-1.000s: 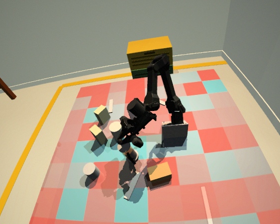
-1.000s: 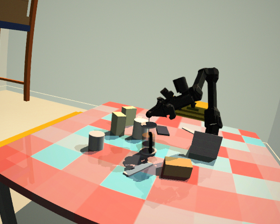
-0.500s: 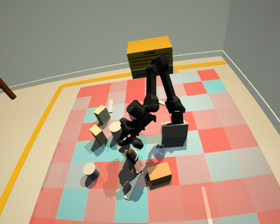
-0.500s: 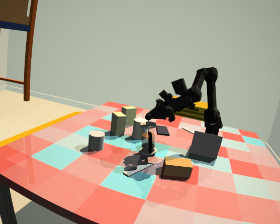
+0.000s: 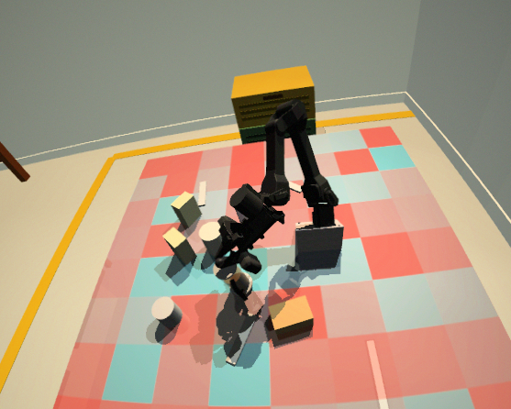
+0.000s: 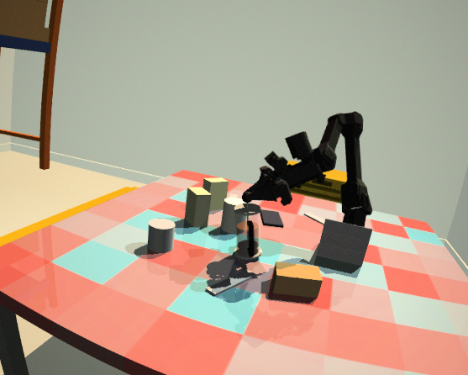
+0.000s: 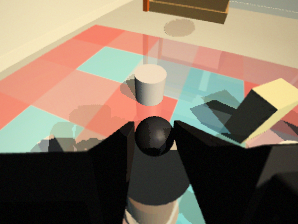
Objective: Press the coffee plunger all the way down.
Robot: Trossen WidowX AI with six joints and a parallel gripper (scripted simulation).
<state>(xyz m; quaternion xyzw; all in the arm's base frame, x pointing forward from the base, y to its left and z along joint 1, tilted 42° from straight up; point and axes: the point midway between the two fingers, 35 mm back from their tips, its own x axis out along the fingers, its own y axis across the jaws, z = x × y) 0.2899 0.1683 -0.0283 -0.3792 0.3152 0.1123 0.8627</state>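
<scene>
Now: gripper tip 90 mm above the coffee press and 20 mm past it. The rest, counted from my gripper tip: orange box 180 mm behind, 150 mm below, 100 mm to the left; grey cylinder 190 mm ahead, 140 mm below, 80 mm to the left.
</scene>
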